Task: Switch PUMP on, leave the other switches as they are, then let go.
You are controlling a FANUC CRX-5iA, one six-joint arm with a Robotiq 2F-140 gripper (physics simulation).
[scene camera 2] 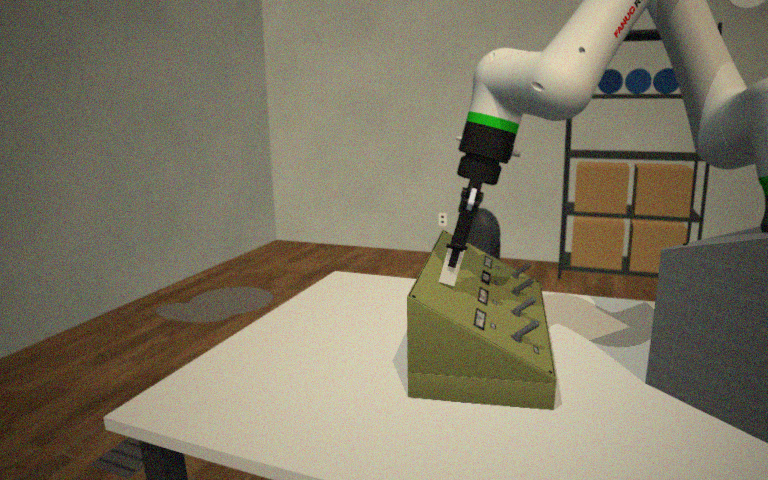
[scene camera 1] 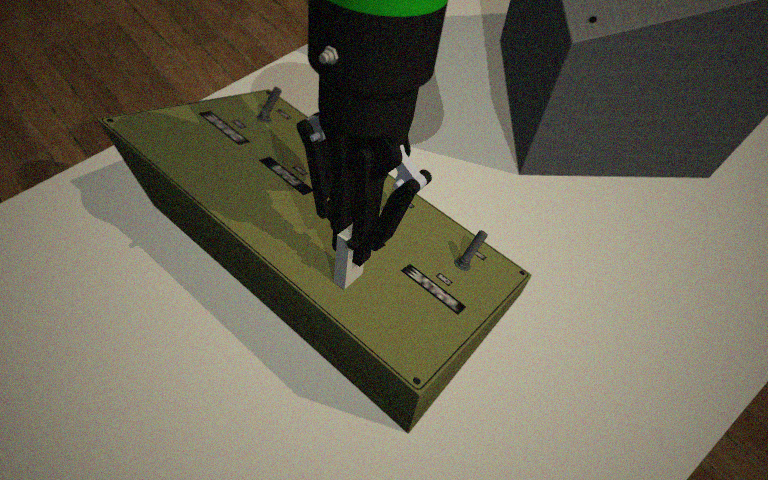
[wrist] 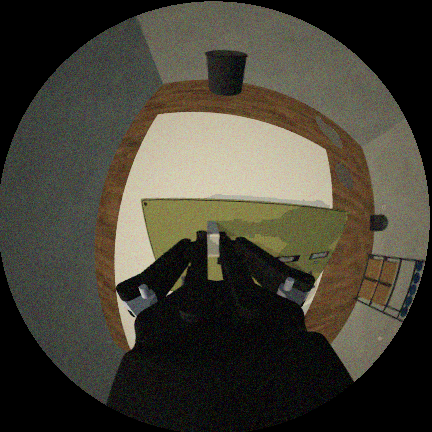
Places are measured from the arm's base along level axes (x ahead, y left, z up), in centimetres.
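Pixels of known places: gripper, fingertip midpoint: (scene camera 2: 446, 283) (scene camera 1: 348, 277) (wrist: 211, 229).
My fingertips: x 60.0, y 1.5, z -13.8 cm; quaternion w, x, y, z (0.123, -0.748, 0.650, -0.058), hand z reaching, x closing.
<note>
Ahead of a thing's pixels: the offset from my fingertips to its middle. Level surfaces: height alone.
The olive sloped switch panel {dx -4.8, dy -11.8, dz -10.4 cm} (scene camera 1: 373, 333) (scene camera 2: 464, 350) (wrist: 175, 215) sits on the white table. The PUMP lever {dx -14.4, dy -6.6, dz -5.5 cm} (scene camera 2: 523, 306), second from the near end in scene camera 2, leans toward the panel's low edge like the VALVE lever {dx -15.4, dy +5.3, dz -5.5 cm} (scene camera 1: 471, 249) (scene camera 2: 525, 330), the FAN lever {dx -13.4, dy -18.6, dz -5.5 cm} (scene camera 2: 523, 285) and the DRIVE lever {dx -12.3, dy -30.5, dz -5.5 cm} (scene camera 1: 270, 104) (scene camera 2: 521, 270). In scene camera 1 my gripper hides the PUMP and FAN levers. My gripper (scene camera 1: 350, 257) (scene camera 2: 451, 268) (wrist: 211, 229) is shut and empty. Its pale tips are at the panel's upper face, past the name plates, away from the levers. Contact is unclear.
A large grey block (scene camera 1: 634, 113) (scene camera 2: 707, 328) stands on the low-edge side of the panel, on the white table {dz -16.9 cm} (scene camera 1: 169, 367) (scene camera 2: 271, 384) (wrist: 225, 155). A shelf rack (scene camera 2: 634, 154) stands by the back wall. A dark bin (wrist: 226, 72) stands on the floor.
</note>
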